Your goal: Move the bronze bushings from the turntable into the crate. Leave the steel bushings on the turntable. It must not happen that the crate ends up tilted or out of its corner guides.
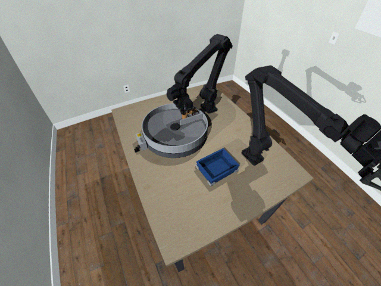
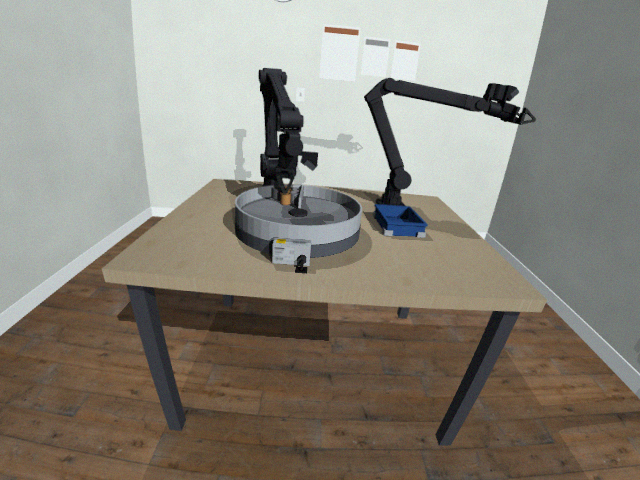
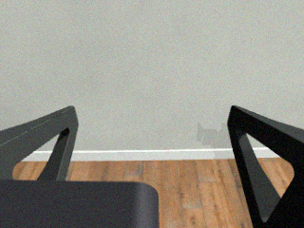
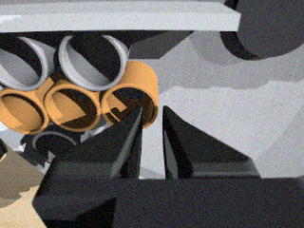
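My right gripper is now 42 cm to the right of the blue crate, 8 cm above it and 2 cm past it.
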